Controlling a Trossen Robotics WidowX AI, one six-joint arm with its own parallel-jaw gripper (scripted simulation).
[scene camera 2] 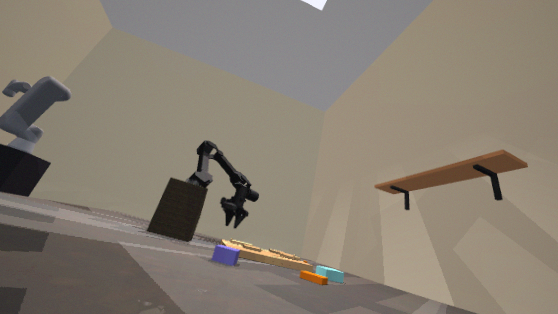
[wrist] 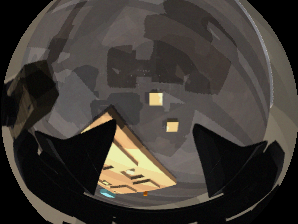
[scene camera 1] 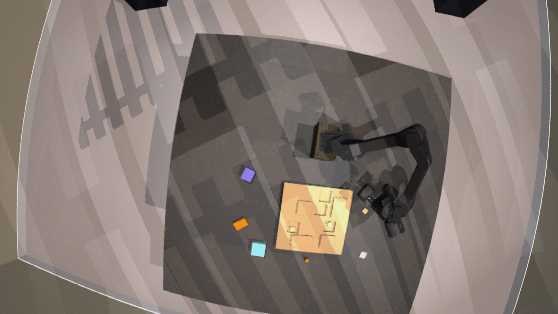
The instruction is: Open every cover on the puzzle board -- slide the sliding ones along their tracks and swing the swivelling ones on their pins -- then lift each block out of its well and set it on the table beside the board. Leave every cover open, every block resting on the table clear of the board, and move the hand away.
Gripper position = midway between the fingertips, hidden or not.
Observation:
The gripper [wrist: 155, 126] is open, with nothing in its grasp. Also in view: a puzzle board [scene camera 1: 322, 197].
The puzzle board is seen too in the wrist view [wrist: 148, 168].

